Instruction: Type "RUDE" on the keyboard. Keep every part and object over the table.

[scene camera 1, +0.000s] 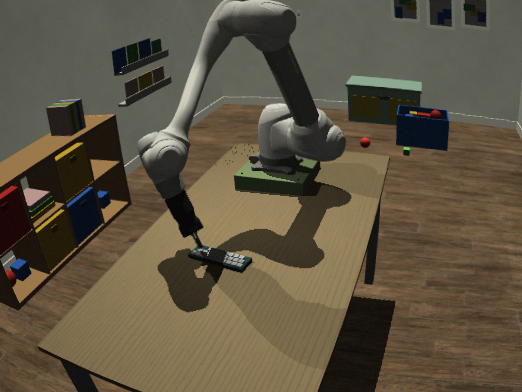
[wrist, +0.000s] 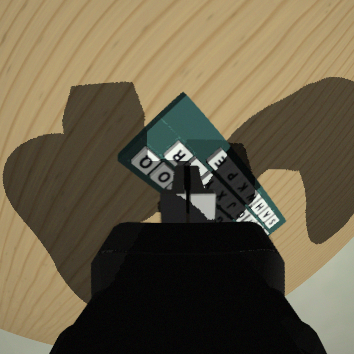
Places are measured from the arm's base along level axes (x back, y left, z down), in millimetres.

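Where they show: gripper, fingertip midpoint: (scene camera 1: 201, 247) (wrist: 186, 179); arm's base at its link origin: (scene camera 1: 277, 164).
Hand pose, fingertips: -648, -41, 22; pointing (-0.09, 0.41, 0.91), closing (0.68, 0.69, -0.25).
Note:
Each offset is from my fingertips to the top centre of the thing, as dx, dy, dz. Level surfaces: height alone.
The teal keyboard {-1, +65, +16} (scene camera 1: 237, 267) (wrist: 185, 117) lies on the table {dz +34} (scene camera 1: 130, 320) (wrist: 60, 40), turned diagonally in the wrist view. Its white letter keys include the Q key {-11, -26, +16} (wrist: 145, 161), the O key {-14, -6, +16} (wrist: 163, 177), the R key {+7, -9, +16} (wrist: 177, 152) and the E key {+23, +23, +16} (wrist: 219, 159). My gripper (scene camera 1: 199, 245) (wrist: 186, 179) is shut and empty, tilted, with its tips at the keyboard's left end in the scene view. In the wrist view the tips overlap the keys right of O and below R, partly hiding a key there. Contact with a key cannot be told.
The arm's green base plate (scene camera 1: 270, 183) is at the table's far end. A wooden shelf unit (scene camera 1: 107, 125) stands on the floor left of the table. A blue bin (scene camera 1: 422, 132), a red ball (scene camera 1: 365, 142) and a green cube (scene camera 1: 406, 151) are beyond the table at right. Arm shadows darken several keys.

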